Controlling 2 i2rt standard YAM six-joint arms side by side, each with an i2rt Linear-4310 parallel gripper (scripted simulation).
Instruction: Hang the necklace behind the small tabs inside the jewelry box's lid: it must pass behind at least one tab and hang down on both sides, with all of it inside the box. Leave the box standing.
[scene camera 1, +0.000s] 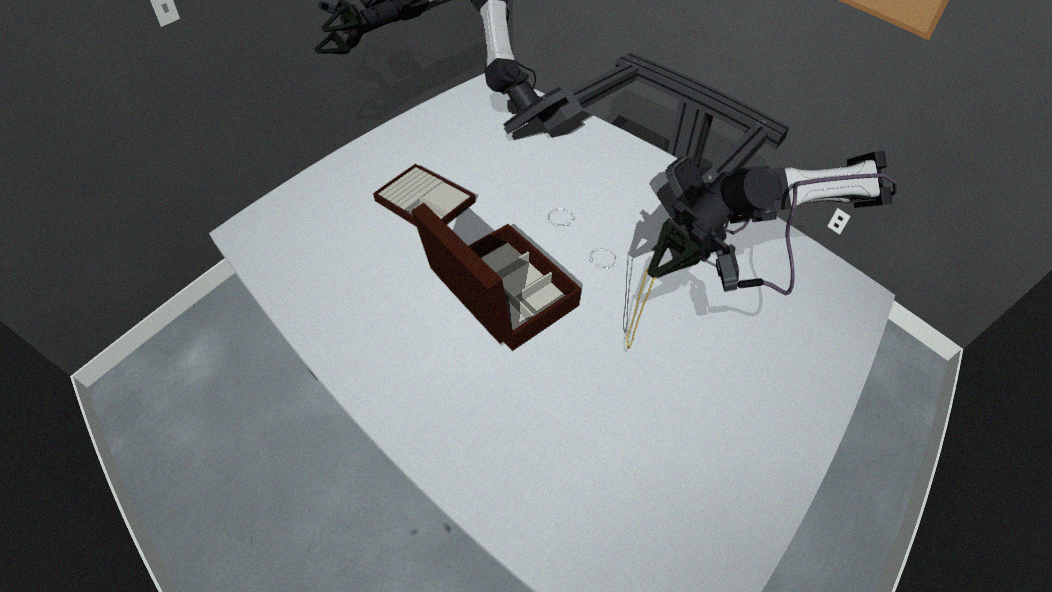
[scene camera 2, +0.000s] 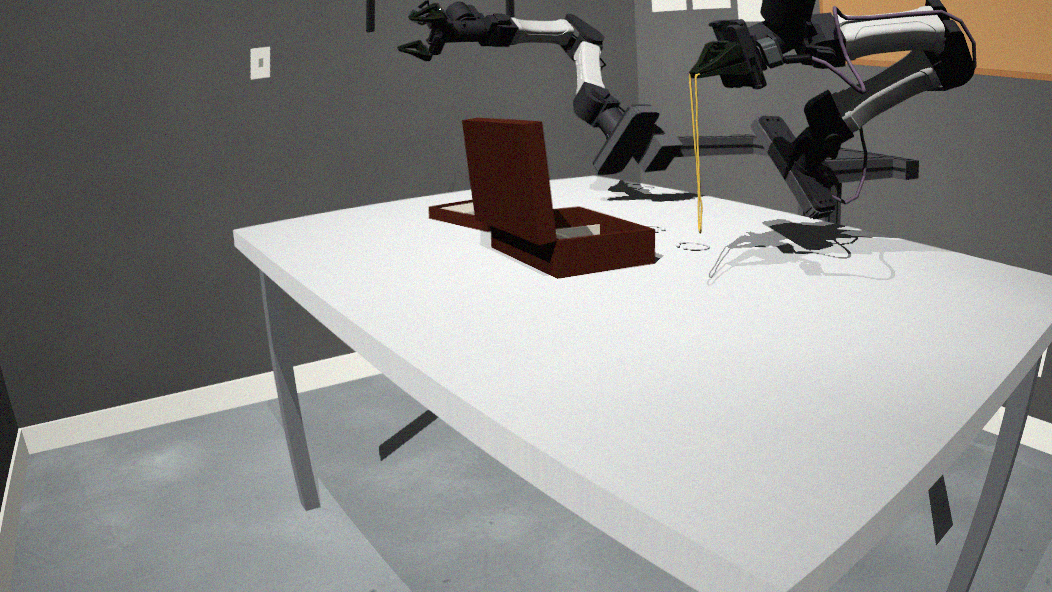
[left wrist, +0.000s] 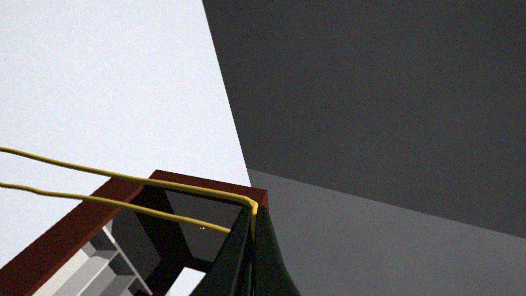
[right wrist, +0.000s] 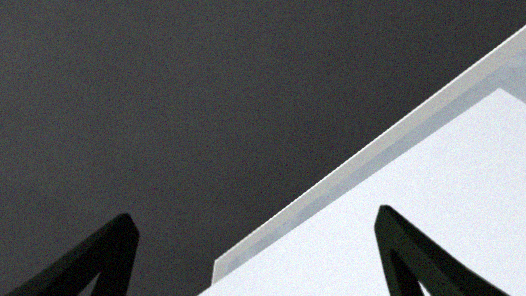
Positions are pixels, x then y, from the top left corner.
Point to my left gripper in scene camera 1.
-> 650, 275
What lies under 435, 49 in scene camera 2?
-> My right gripper.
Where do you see a dark red jewelry box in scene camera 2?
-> At 507, 162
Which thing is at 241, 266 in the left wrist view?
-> My left gripper.
